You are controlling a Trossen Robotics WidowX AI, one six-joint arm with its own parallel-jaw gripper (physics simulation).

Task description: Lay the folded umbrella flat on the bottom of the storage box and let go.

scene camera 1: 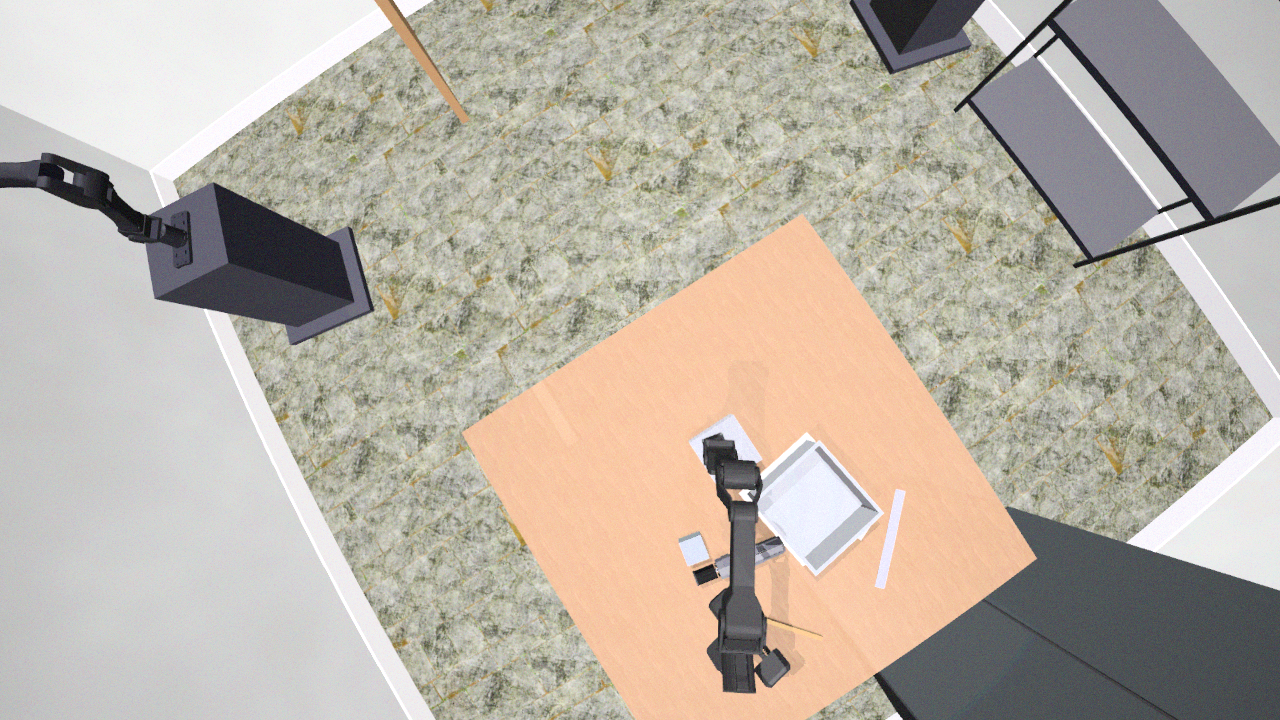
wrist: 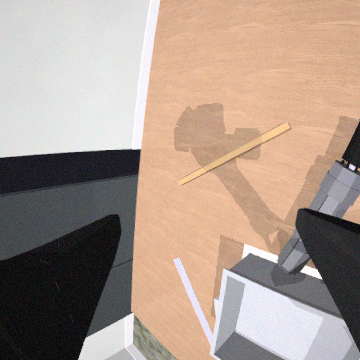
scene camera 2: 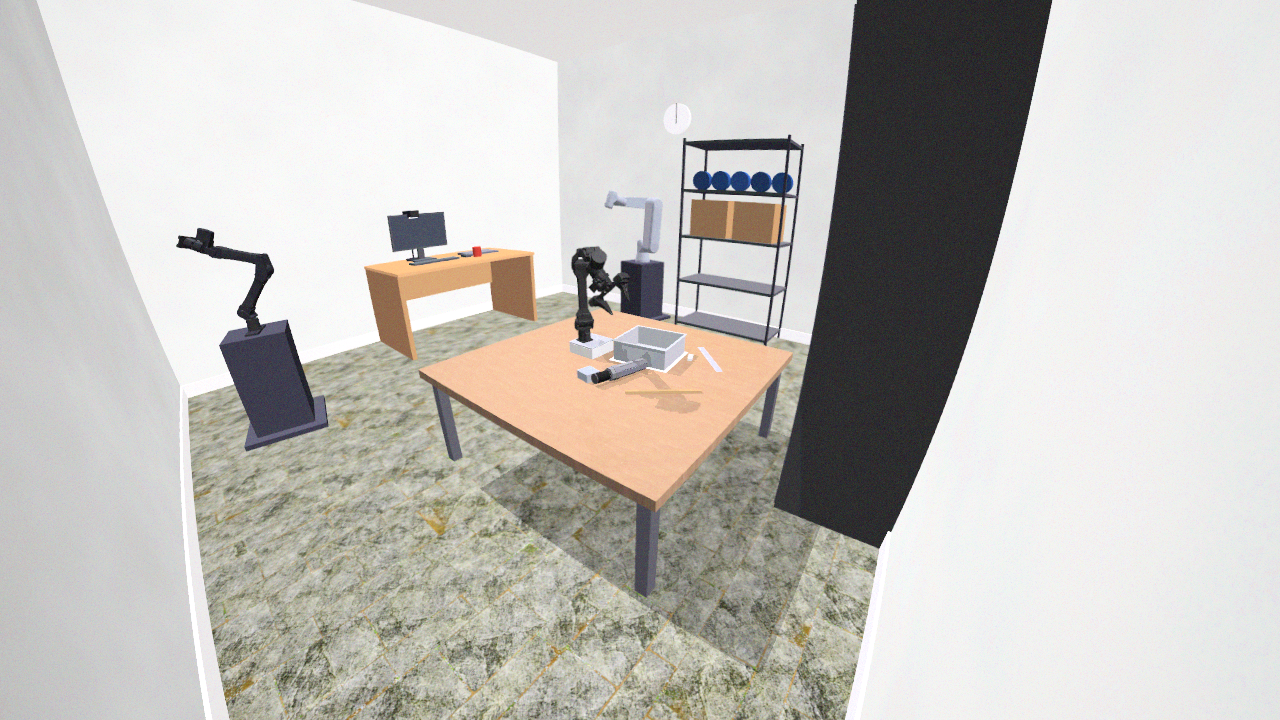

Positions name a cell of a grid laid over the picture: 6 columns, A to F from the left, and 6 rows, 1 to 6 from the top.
Scene:
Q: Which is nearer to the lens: the white storage box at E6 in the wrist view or the folded umbrella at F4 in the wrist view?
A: The folded umbrella.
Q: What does the folded umbrella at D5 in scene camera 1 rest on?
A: The table.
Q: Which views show my gripper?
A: Scene camera 1, the wrist view and scene camera 2: all of them.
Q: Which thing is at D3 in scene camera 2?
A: A white storage box.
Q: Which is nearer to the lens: the folded umbrella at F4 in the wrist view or the thin wooden stick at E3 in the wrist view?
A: The folded umbrella.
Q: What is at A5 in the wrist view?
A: My gripper.

